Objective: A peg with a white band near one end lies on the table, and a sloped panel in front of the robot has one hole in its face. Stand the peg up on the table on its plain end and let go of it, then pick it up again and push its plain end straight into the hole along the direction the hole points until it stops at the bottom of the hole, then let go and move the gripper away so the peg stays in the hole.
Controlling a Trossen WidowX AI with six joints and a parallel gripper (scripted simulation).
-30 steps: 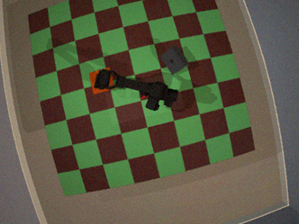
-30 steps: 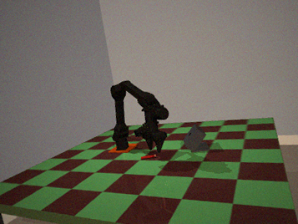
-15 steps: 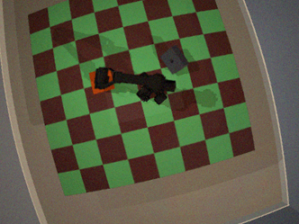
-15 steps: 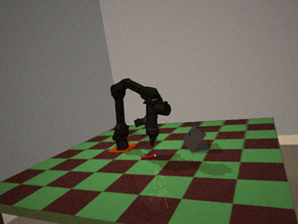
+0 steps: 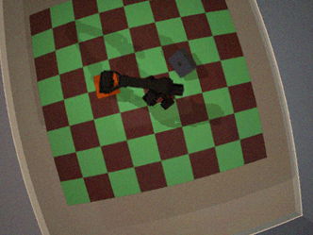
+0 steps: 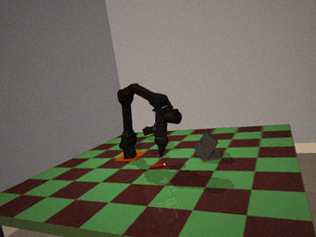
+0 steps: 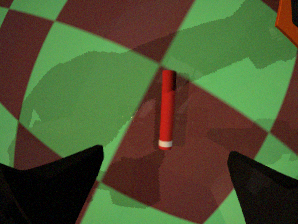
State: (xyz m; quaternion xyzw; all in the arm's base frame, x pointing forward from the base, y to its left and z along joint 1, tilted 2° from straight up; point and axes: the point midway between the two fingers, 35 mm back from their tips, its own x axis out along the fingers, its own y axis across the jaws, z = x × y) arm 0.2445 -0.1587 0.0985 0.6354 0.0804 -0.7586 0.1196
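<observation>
My gripper tip is 10 mm past the red peg and 60 mm above it. Also, from my gripper tip: grey sloped panel (210 mm ahead, 110 mm to the left, 10 mm below).
</observation>
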